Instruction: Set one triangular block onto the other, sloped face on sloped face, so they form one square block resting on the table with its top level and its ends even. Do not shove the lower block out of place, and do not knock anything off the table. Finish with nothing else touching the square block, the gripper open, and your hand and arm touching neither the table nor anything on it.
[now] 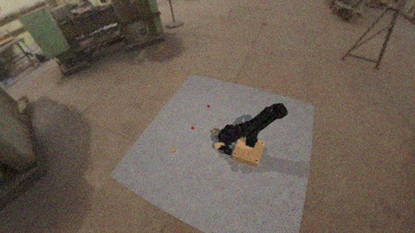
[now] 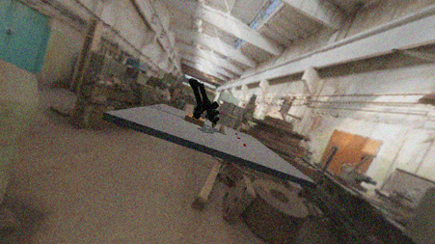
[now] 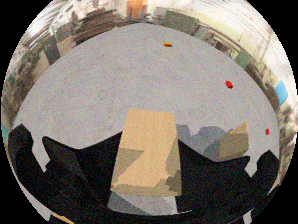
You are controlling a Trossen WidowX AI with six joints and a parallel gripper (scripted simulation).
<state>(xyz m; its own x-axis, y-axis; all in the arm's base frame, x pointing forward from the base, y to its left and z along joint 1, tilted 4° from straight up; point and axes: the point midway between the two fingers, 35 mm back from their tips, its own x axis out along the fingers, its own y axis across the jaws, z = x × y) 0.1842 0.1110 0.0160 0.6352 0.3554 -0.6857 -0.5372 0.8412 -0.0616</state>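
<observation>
Right now the tan triangular block is 1 cm above my gripper tip. From my gripper tip the other things lie so: orange marker 29 cm ahead, 14 cm to the left, 4 cm below.
</observation>
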